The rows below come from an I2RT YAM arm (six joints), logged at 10 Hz.
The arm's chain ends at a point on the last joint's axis. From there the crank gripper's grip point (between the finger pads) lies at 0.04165 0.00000 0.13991 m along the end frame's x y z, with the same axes.
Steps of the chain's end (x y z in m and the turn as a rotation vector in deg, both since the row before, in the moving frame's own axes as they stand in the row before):
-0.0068, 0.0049, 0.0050, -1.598, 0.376, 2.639
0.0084, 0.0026, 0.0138, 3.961, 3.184, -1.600
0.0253, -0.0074, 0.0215, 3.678, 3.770, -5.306
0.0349, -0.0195, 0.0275, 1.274, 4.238, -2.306
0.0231, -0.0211, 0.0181, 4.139, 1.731, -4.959
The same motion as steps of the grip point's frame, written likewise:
-0.0060, 0.0107, 0.0046, -1.598, 0.376, 2.639
0.0159, -0.0082, 0.0109, 3.961, 3.184, -1.600
0.0338, -0.0205, 0.0181, 3.678, 3.770, -5.306
0.0450, -0.0245, 0.0240, 1.274, 4.238, -2.306
0.0267, -0.0349, 0.0163, 4.139, 1.731, -4.959

